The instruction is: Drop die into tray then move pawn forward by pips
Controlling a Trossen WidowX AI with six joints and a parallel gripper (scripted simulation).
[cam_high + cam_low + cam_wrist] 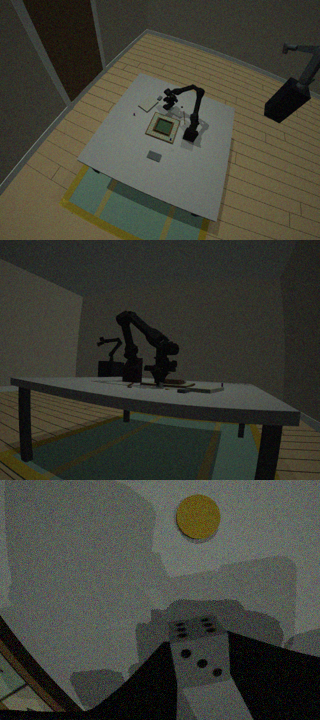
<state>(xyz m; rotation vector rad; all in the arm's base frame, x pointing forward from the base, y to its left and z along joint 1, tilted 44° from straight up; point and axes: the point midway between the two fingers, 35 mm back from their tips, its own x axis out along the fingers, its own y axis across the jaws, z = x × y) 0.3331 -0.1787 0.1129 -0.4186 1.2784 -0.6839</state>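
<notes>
My gripper tip is 180 mm past the blue pawn, 330 mm to the right of it and 10 mm below it. Round my gripper tip: pencil 190 mm behind, 10 mm to the left, 10 mm below; white die right at my gripper tip; small grey block 160 mm ahead, 80 mm to the right, 10 mm below.
</notes>
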